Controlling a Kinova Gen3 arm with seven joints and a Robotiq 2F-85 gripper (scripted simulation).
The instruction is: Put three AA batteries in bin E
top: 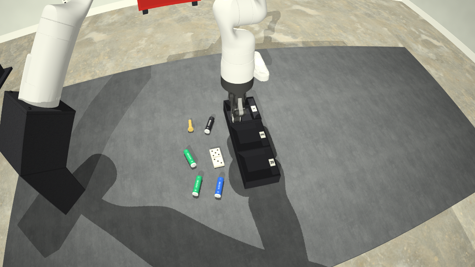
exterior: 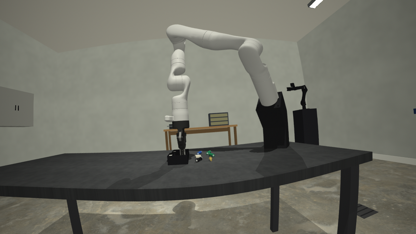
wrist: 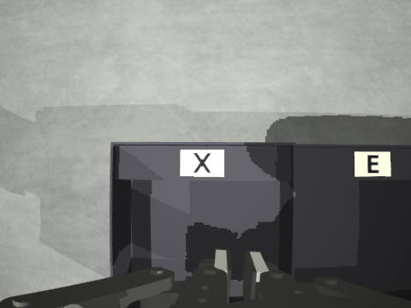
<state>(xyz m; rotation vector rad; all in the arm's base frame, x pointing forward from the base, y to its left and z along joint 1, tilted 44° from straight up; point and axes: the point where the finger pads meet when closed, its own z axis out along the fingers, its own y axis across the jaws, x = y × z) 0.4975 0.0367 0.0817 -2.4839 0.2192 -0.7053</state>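
My gripper is now 7 cm past the blue AA battery, 18 cm to the left of it and 3 cm above it. The rest, counted from my hand: white domino: 6 cm behind, 10 cm to the right, 4 cm below; black bin marked E: 2 cm ahead, 7 cm to the right, 2 cm below; black AA battery: 7 cm behind, 3 cm below.
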